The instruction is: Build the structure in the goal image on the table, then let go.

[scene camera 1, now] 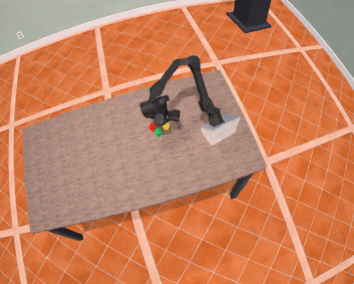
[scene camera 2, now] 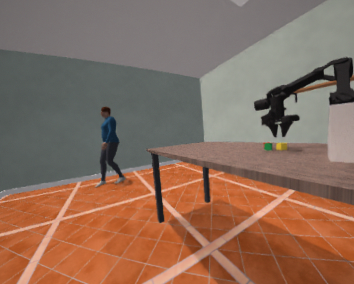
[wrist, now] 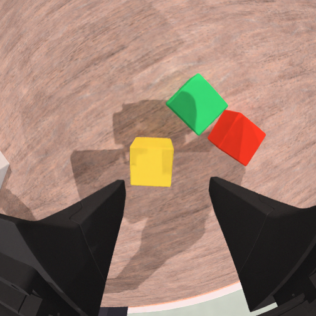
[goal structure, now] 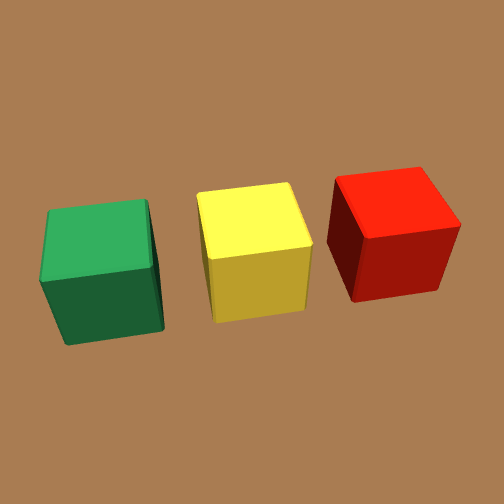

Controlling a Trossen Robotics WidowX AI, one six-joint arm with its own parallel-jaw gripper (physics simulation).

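Seen in the pictures: gripper, fingertip midpoint: (scene camera 2: 279, 137); arm's base at its link origin: (scene camera 1: 217, 123).
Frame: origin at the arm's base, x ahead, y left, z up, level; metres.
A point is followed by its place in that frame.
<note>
A yellow cube (scene camera 1: 166, 127) @(x 0.246, y -0.140, z -0.089 m) (scene camera 2: 282, 146) @(x 0.234, y -0.141, z -0.098 m) (wrist: 151, 162) sits on the table, apart from the other two. A green cube (scene camera 1: 158, 132) @(x 0.300, y -0.128, z -0.084 m) (scene camera 2: 268, 146) @(x 0.291, y -0.123, z -0.097 m) (wrist: 197, 104) and a red cube (scene camera 1: 152, 127) @(x 0.319, y -0.172, z -0.084 m) (wrist: 236, 137) sit on the table corner to corner, touching or nearly so. In scene camera 2 the red cube is mostly hidden behind the green one. My gripper (scene camera 2: 280, 136) @(x 0.252, y -0.163, z -0.052 m) (wrist: 167, 185) is partly open and empty, pointing down above the cubes. In the wrist view the yellow cube shows ahead of the fingertips, nearer the left finger.
The wooden table (scene camera 1: 100, 165) @(x 0.682, y -0.092, z -0.116 m) (scene camera 2: 225, 152) @(x 0.454, y 0.024, z -0.116 m) carries the arm's pale base block (scene camera 1: 221, 130) @(x 0.009, y 0.054, z 0.017 m) (scene camera 2: 341, 132) @(x 0.035, y 0.056, z -0.028 m) near one end. A person in blue (scene camera 2: 109, 142) stands on the tiled floor beyond the table. A dark pillar (scene camera 1: 250, 15) stands on the floor.
</note>
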